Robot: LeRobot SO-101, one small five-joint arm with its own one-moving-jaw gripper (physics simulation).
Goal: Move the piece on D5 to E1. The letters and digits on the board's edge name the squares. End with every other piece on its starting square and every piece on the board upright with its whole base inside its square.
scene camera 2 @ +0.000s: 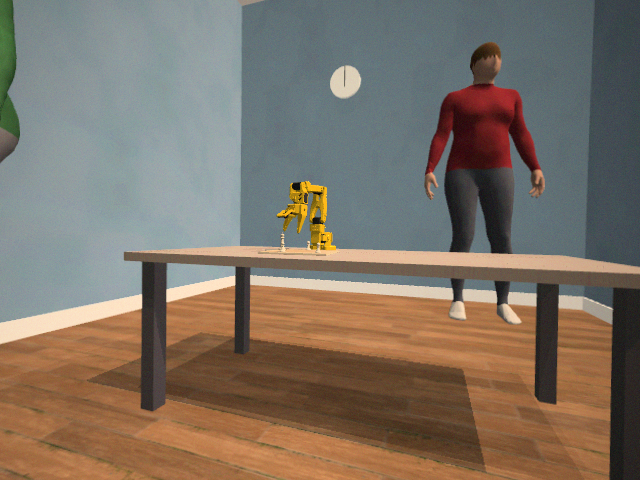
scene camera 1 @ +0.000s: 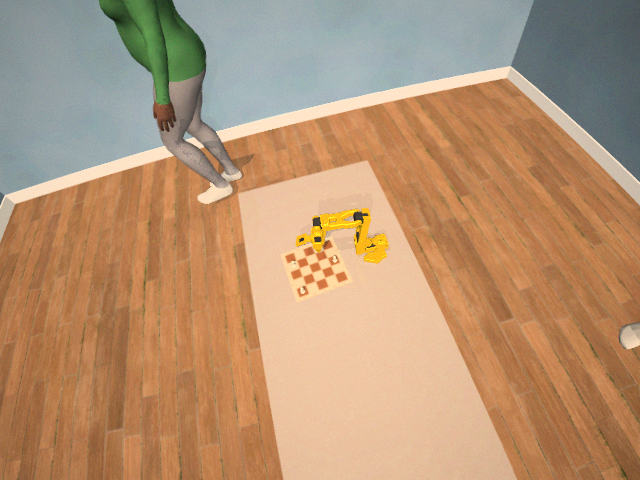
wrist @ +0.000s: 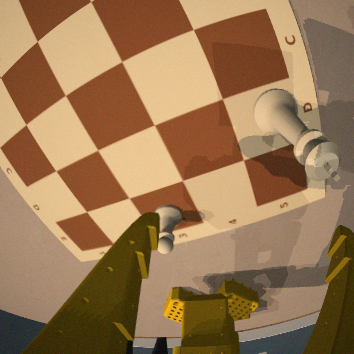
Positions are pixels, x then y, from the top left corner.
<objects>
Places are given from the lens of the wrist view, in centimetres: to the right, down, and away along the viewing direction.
white king (wrist: 274, 111): 5, -3, 10
chessboard (wrist: 115, 115): -3, -3, 12
</objects>
